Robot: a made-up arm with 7 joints. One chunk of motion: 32 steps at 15 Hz.
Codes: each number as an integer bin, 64 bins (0 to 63) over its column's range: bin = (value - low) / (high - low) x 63, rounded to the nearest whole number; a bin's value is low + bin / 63 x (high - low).
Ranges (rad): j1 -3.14..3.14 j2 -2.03..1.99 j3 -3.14..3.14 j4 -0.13..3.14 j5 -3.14..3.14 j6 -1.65..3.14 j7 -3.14..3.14
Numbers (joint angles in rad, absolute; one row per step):
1: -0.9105 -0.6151 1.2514 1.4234 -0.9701 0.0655 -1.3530
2: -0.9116 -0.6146 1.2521 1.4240 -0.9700 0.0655 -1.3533
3: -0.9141 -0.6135 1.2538 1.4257 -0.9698 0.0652 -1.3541
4: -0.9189 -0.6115 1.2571 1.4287 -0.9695 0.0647 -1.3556
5: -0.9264 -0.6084 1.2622 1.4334 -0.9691 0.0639 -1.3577
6: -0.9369 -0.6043 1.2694 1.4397 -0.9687 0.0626 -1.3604
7: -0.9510 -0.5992 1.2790 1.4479 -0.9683 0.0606 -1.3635
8: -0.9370 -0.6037 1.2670 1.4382 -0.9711 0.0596 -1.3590
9: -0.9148 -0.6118 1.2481 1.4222 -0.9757 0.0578 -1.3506
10: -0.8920 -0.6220 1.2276 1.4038 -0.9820 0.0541 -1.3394
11: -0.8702 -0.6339 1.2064 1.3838 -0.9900 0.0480 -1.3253
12: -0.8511 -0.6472 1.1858 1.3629 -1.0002 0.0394 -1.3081
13: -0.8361 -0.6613 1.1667 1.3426 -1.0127 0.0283 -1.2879
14: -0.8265 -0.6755 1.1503 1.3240 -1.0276 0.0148 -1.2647
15: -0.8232 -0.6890 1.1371 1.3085 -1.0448 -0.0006 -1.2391
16: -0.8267 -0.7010 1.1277 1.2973 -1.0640 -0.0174 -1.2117
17: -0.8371 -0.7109 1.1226 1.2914 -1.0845 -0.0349 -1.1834
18: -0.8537 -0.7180 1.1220 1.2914 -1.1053 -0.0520 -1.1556
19: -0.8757 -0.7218 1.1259 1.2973 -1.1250 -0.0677 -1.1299
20: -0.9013 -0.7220 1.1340 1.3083 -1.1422 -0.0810 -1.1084
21: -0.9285 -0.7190 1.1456 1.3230 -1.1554 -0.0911 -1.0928
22: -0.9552 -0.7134 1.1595 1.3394 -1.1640 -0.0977 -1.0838
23: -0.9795 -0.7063 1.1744 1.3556 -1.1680 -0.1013 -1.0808
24: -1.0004 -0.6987 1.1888 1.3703 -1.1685 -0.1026 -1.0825
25: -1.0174 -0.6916 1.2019 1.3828 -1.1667 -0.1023 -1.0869
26: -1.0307 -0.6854 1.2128 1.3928 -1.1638 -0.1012 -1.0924
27: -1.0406 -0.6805 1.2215 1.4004 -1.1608 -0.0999 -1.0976
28: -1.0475 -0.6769 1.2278 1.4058 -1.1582 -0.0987 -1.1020
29: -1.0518 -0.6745 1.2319 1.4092 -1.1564 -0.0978 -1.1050
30: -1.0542 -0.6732 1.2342 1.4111 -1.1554 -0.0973 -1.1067
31: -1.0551 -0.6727 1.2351 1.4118 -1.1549 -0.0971 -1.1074
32: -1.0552 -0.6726 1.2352 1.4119 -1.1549 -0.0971 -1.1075
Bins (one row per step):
1: 22 22 44 30 22 23 18
2: 22 22 44 30 22 23 18
3: 22 22 44 30 22 23 18
4: 22 22 44 30 22 23 18
5: 22 22 44 30 22 23 18
6: 22 22 44 30 22 23 18
7: 22 22 44 30 22 22 18
8: 22 22 44 30 22 22 18
9: 22 22 44 30 22 22 18
10: 23 22 44 30 22 22 18
11: 23 22 44 29 22 22 18
12: 23 22 43 29 21 22 18
13: 23 21 43 28 21 22 19
14: 23 21 43 28 21 22 19
15: 23 21 43 28 21 22 19
16: 23 21 43 27 21 21 19
17: 23 21 43 27 21 21 20
18: 23 21 43 27 20 21 20
19: 23 21 43 27 20 21 20
20: 22 20 43 28 20 21 20
21: 22 21 43 28 20 21 21
22: 22 21 43 28 20 20 21
23: 22 21 43 29 20 20 21
24: 21 21 43 29 20 20 21
25: 21 21 44 29 20 20 21
26: 21 21 44 29 20 20 21
27: 21 21 44 29 20 20 20
28: 21 21 44 30 20 20 20
29: 21 21 44 30 20 20 20
30: 21 21 44 30 20 20 20
31: 21 21 44 30 20 20 20
32: 21 21 44 30 20 20 20

